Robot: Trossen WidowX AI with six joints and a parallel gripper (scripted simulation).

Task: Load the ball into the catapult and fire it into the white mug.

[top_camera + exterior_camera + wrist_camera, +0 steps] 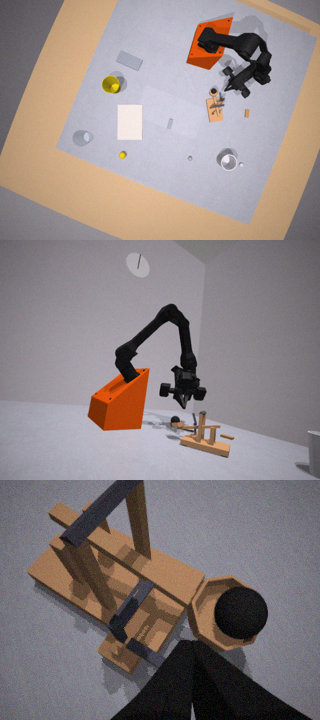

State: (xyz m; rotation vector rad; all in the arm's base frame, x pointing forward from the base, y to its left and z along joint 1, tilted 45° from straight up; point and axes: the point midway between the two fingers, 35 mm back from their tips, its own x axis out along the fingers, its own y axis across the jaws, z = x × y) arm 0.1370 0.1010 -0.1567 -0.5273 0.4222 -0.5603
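My gripper tip is now 30 mm short of the dark lever, 20 mm to the right of it and 50 mm above it. The rest, counted from my gripper tip: wooden catapult 60 mm ahead, 50 mm below; then black ball 20 mm ahead, 50 mm to the right, 40 mm below; then small wooden block 20 mm ahead, 210 mm to the left, 100 mm below.
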